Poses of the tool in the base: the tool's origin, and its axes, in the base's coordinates. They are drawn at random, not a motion.
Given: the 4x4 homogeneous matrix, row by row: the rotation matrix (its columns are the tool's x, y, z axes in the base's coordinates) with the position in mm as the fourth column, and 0 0 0 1 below. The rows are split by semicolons.
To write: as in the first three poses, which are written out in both.
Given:
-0.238 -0.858 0.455 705; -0.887 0.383 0.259 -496; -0.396 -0.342 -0.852 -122; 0 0 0 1
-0.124 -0.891 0.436 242; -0.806 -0.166 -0.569 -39; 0.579 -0.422 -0.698 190; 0 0 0 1
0.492 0.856 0.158 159; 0.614 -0.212 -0.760 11; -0.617 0.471 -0.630 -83; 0 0 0 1
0.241 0.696 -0.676 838; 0.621 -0.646 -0.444 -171; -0.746 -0.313 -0.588 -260; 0 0 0 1
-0.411 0.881 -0.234 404; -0.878 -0.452 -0.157 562; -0.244 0.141 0.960 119; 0 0 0 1
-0.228 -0.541 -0.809 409; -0.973 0.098 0.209 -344; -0.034 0.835 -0.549 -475; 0 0 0 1
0.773 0.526 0.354 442; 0.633 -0.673 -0.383 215; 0.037 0.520 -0.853 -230; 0 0 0 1
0.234 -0.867 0.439 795; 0.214 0.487 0.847 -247; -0.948 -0.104 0.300 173; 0 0 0 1
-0.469 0.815 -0.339 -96; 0.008 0.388 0.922 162; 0.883 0.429 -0.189 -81; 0 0 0 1
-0.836 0.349 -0.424 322; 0.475 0.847 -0.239 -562; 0.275 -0.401 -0.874 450; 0 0 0 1
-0.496 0.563 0.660 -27; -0.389 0.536 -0.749 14; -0.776 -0.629 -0.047 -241; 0 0 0 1
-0.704 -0.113 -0.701 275; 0.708 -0.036 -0.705 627; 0.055 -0.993 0.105 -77; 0 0 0 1
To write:
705 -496 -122 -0.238 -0.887 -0.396 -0.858 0.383 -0.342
242 -39 190 -0.124 -0.806 0.579 -0.891 -0.166 -0.422
159 11 -83 0.492 0.614 -0.617 0.856 -0.212 0.471
838 -171 -260 0.241 0.621 -0.746 0.696 -0.646 -0.313
404 562 119 -0.411 -0.878 -0.244 0.881 -0.452 0.141
409 -344 -475 -0.228 -0.973 -0.034 -0.541 0.098 0.835
442 215 -230 0.773 0.633 0.037 0.526 -0.673 0.520
795 -247 173 0.234 0.214 -0.948 -0.867 0.487 -0.104
-96 162 -81 -0.469 0.008 0.883 0.815 0.388 0.429
322 -562 450 -0.836 0.475 0.275 0.349 0.847 -0.401
-27 14 -241 -0.496 -0.389 -0.776 0.563 0.536 -0.629
275 627 -77 -0.704 0.708 0.055 -0.113 -0.036 -0.993

